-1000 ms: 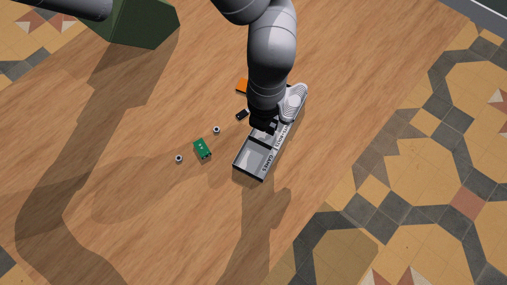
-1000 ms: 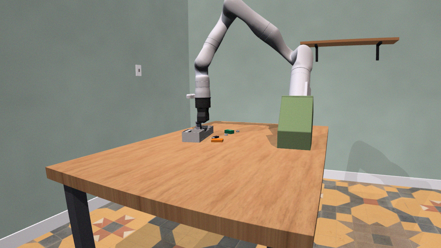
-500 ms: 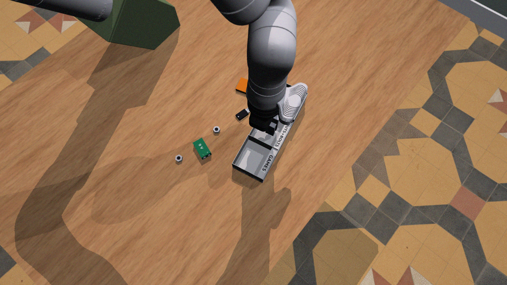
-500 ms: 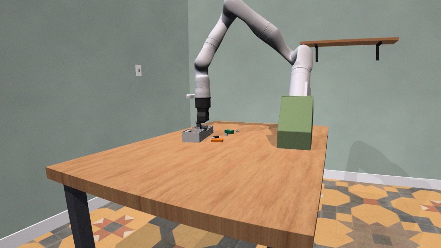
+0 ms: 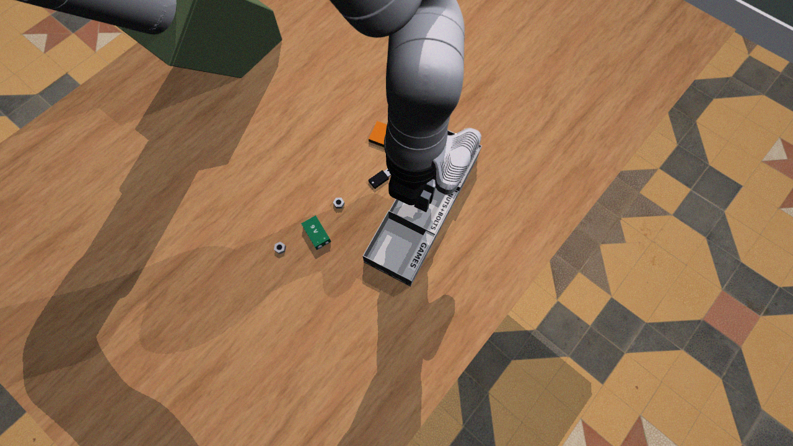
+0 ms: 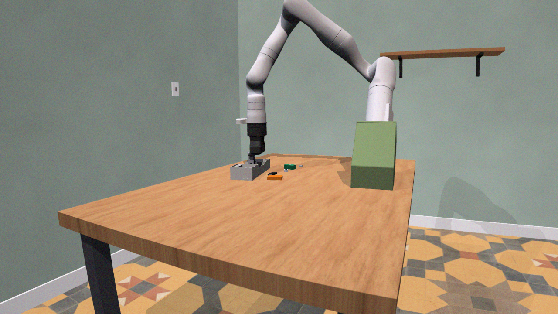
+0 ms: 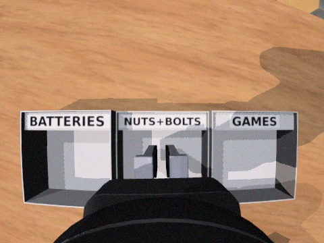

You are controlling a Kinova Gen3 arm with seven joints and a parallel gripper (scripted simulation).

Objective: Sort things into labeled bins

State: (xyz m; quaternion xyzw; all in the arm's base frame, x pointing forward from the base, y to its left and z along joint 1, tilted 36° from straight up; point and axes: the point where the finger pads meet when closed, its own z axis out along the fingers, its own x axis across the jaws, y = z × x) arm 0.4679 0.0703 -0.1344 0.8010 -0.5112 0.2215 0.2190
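My hand is 1 cm above the bin row. From my hand the other things lie so: black USB stick (8 cm behind, 3 cm below, 2 cm to the right); flat orange box (14 cm behind, 4 cm to the left, 3 cm below); green 9 v battery (16 cm to the right, 7 cm behind, 3 cm below).
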